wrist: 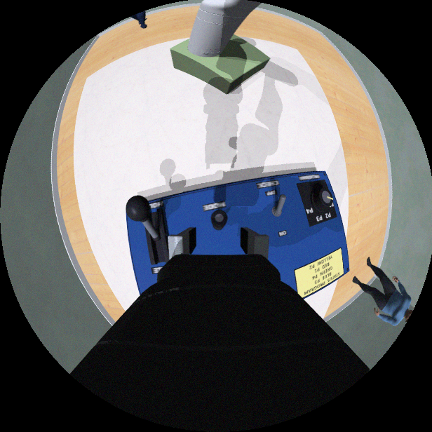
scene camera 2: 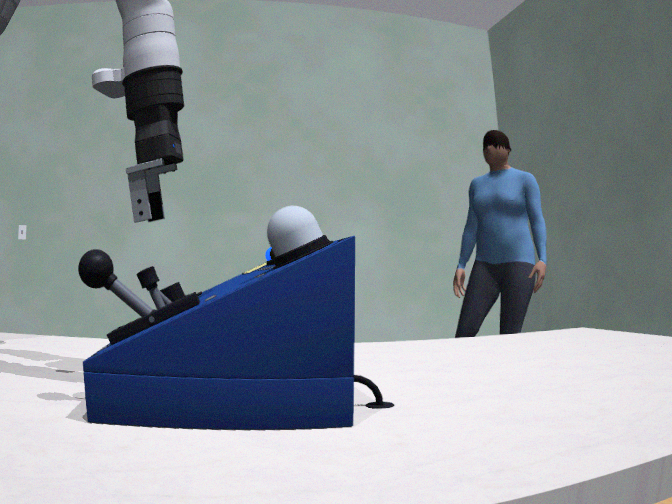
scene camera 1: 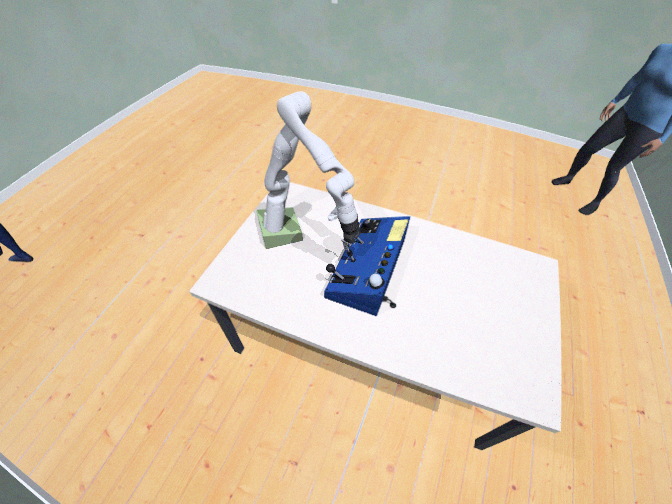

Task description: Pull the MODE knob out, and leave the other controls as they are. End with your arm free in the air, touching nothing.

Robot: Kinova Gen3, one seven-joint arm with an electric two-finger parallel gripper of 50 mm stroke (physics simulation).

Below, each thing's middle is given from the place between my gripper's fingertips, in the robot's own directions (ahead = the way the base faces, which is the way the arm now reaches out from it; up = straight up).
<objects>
My gripper is now 4 cm past the ball-topped lever (scene camera 2: 95,268), 11 cm to the left of it and 8 cm above it. From my hand the other things lie so: blue control panel (scene camera 2: 273,348): 11 cm ahead, 6 cm to the left, 10 cm below.
</objects>
